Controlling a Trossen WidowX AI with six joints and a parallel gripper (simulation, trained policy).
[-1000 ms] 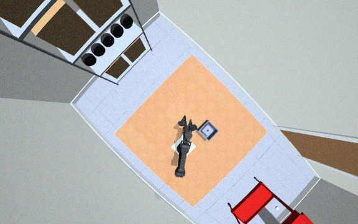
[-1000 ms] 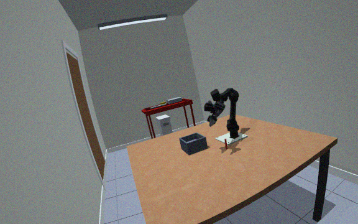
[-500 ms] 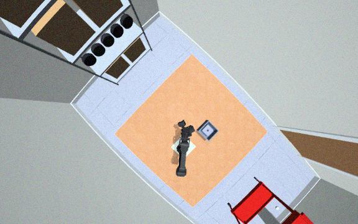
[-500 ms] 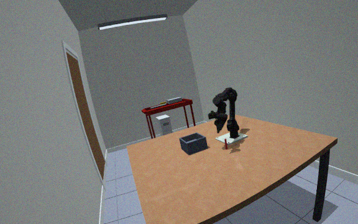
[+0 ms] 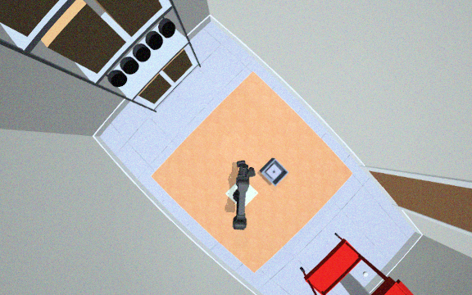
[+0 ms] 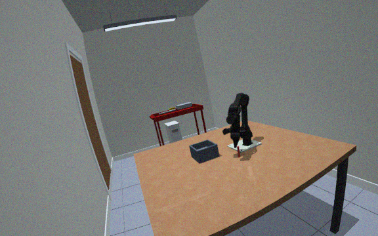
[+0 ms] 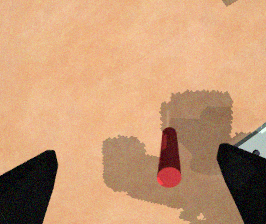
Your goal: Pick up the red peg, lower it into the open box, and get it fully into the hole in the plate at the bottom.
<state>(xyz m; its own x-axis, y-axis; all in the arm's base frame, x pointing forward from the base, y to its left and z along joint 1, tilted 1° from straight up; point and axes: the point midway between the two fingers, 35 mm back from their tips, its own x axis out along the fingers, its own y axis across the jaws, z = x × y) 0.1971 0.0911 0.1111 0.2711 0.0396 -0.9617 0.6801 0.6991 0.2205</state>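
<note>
Right now my gripper tip is 50 mm above the red peg and 20 mm past it. Round my gripper tip: dark grey box: 230 mm to the right, 110 mm ahead, 60 mm below; then plate: 230 mm to the right, 110 mm ahead, 40 mm below.
</note>
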